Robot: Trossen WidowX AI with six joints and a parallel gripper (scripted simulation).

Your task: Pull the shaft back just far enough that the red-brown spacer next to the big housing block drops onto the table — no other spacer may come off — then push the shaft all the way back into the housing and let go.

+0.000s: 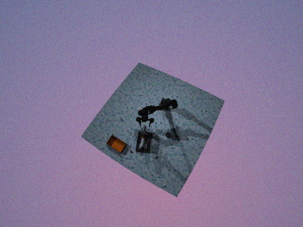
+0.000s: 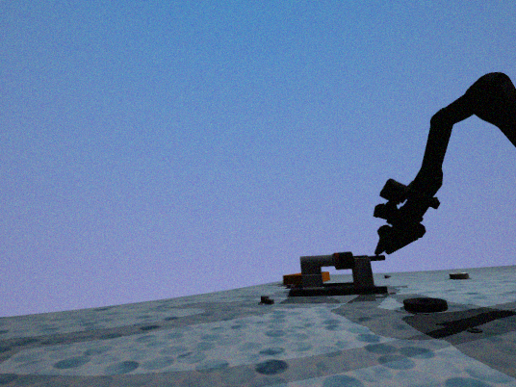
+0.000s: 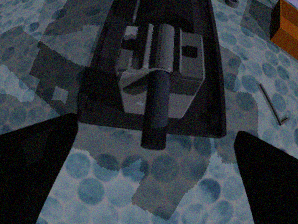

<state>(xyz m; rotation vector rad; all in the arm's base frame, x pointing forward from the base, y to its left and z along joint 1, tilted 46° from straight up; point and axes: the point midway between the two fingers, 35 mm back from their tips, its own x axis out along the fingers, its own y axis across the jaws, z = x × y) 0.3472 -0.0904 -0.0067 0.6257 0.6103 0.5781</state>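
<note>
Now: the dark shaft 70 mm ahead of my gripper tip, 20 mm to the left of it and 10 mm below it. The rest, counted from my gripper tip: thin dark rod (130 mm to the right, 110 mm ahead, 90 mm below); then dark disc (250 mm to the left, 80 mm below, 50 mm behind); then orange tray (290 mm ahead, 220 mm to the right, 80 mm below).
</note>
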